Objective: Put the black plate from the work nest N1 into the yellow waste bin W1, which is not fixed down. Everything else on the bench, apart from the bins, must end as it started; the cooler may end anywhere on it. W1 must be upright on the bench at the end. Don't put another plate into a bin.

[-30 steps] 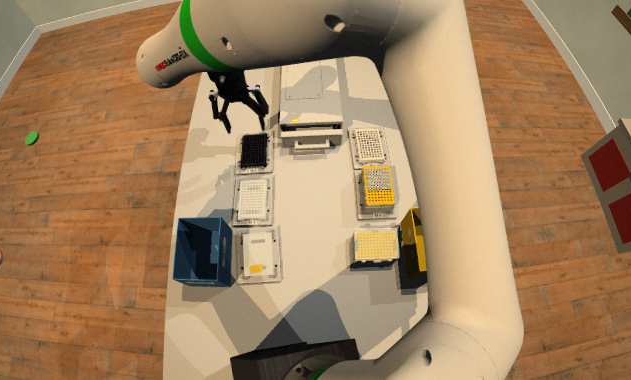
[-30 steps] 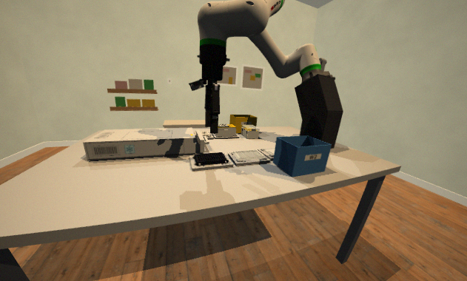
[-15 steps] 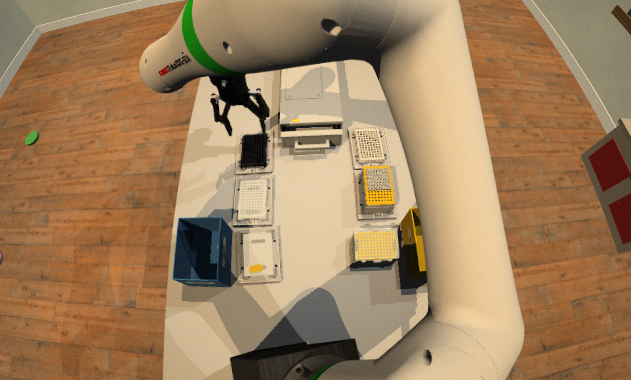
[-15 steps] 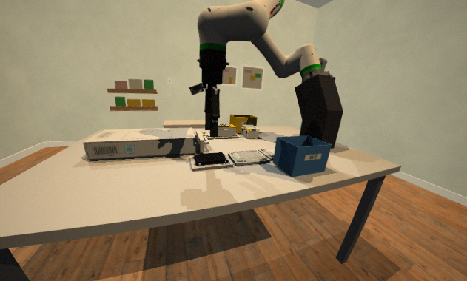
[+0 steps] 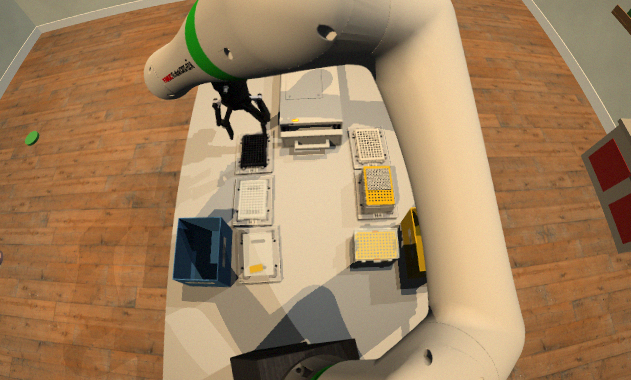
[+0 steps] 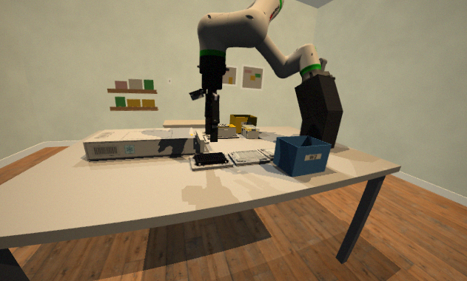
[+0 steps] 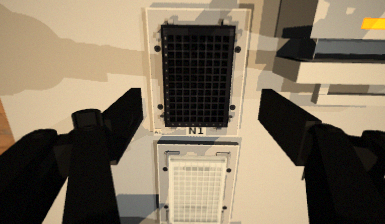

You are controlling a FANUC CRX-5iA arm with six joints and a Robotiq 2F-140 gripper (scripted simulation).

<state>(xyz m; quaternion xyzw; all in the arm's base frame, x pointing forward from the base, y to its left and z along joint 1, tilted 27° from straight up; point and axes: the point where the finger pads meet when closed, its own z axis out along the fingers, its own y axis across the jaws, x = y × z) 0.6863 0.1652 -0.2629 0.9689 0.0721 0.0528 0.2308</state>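
My hand is 110 mm above the black plate. Also, from my hand: long cooler: 220 mm ahead, 170 mm to the right, 90 mm below; white plate: 180 mm behind, 110 mm below, 20 mm to the right; work nest N1: 130 mm below.
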